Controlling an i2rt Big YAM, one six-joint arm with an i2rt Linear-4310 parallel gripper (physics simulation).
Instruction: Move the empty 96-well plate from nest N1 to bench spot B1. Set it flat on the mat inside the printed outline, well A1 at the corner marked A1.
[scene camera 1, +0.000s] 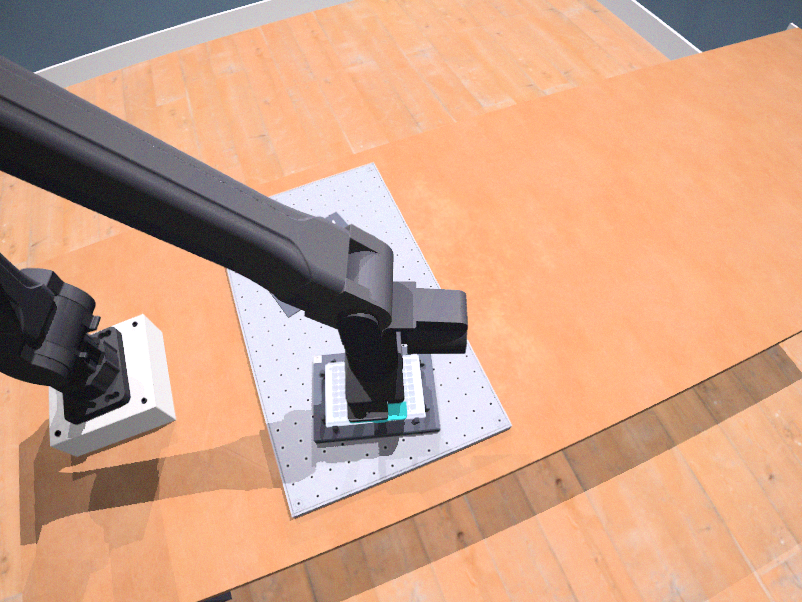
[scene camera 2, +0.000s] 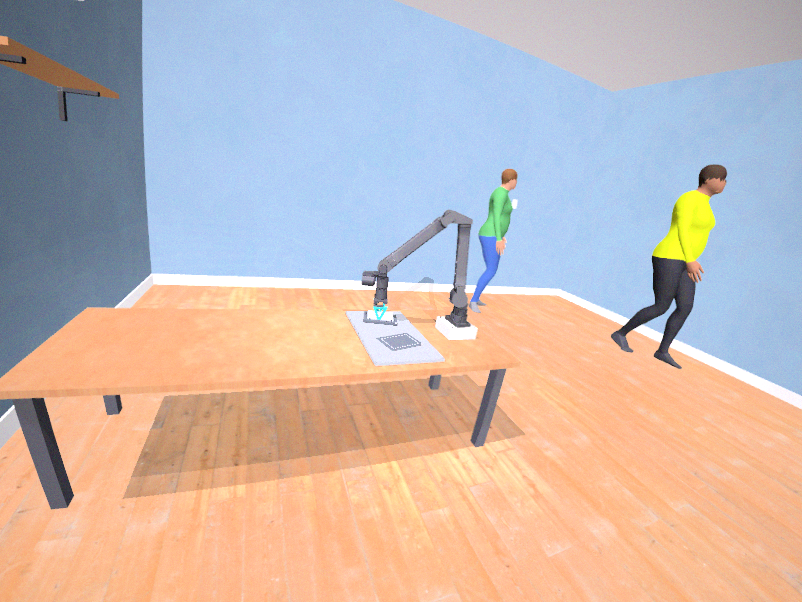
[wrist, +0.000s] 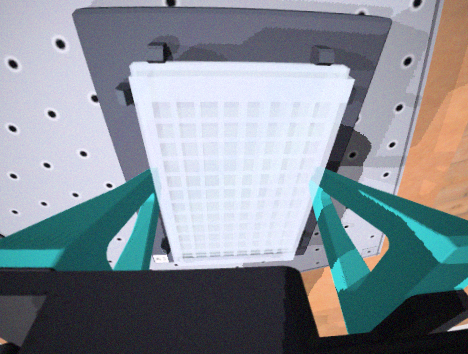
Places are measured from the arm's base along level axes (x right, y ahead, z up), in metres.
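Pixels of known places: gripper, fingertip midpoint: (scene camera 1: 378, 390) (scene camera 2: 378, 316) (wrist: 237, 175); arm's base, origin of the base link: (scene camera 1: 97, 376) (scene camera 2: 457, 322).
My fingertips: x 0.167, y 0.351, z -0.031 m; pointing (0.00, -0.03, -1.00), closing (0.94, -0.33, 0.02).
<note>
Ahead of a thing's pixels: the offset from my fingertips to its middle. "*": to the spot under its first point. Level surfaces: height alone.
The white 96-well plate @[dx -0.002, dy -0.006, dz +0.005 m] (scene camera 1: 415, 383) (wrist: 235, 145) sits flat in the dark grey nest @[dx -0.003, dy -0.006, dz -0.004 m] (scene camera 1: 432, 417) (wrist: 225, 30), between its small black posts. A small A1 label @[* dx -0.079, dy -0.060, dz -0.003 m] (wrist: 160, 258) is at the nest's near left corner in the wrist view. My gripper (scene camera 1: 382, 395) (scene camera 2: 380, 312) (wrist: 237, 175) points down over the plate. Its teal fingers touch both long sides of the plate, so it is shut on the plate. The printed outline B1 @[* dx -0.251, dy -0.008, dz -0.013 m] (scene camera 2: 399, 341) is a dark patch on the mat in scene camera 2; my arm hides most of it in scene camera 1.
The perforated light grey mat @[dz -0.015 m] (scene camera 1: 285, 382) (scene camera 2: 370, 344) lies on the wooden table @[dz -0.028 m] (scene camera 1: 550, 259) (scene camera 2: 213, 343). My arm's white base block (scene camera 1: 158, 382) (scene camera 2: 456, 329) stands beside the mat. Two people (scene camera 2: 497, 220) (scene camera 2: 687, 226) are on the floor beyond the table.
</note>
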